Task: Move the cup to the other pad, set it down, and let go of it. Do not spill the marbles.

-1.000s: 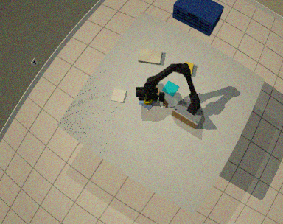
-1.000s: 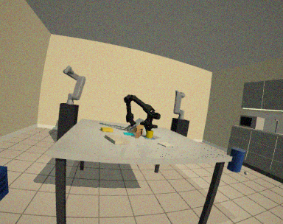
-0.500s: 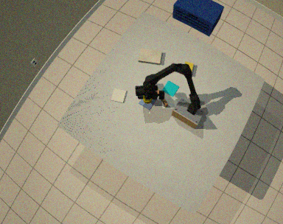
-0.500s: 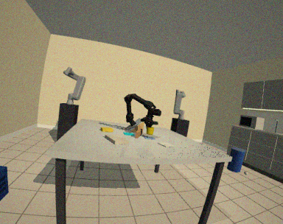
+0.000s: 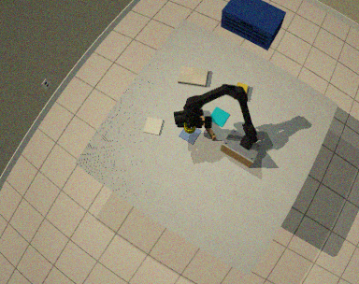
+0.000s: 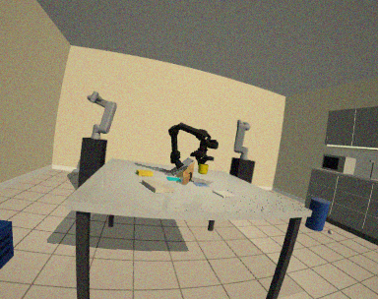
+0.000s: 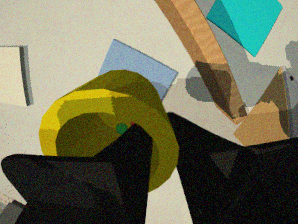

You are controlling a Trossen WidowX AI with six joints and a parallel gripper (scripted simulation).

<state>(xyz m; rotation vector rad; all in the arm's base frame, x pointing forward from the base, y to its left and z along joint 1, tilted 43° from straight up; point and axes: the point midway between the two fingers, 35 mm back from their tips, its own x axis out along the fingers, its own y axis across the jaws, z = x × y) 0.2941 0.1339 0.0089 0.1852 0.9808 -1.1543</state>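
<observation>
The teal block lies 170 mm to the right of my gripper tip, 120 mm below it and 60 mm behind it. Round my gripper tip: yellow cup 20 mm to the left, 20 mm ahead; wooden bar 100 mm below, 70 mm to the right, 20 mm behind; cream pad 230 mm ahead, 110 mm to the left, 110 mm below.
</observation>
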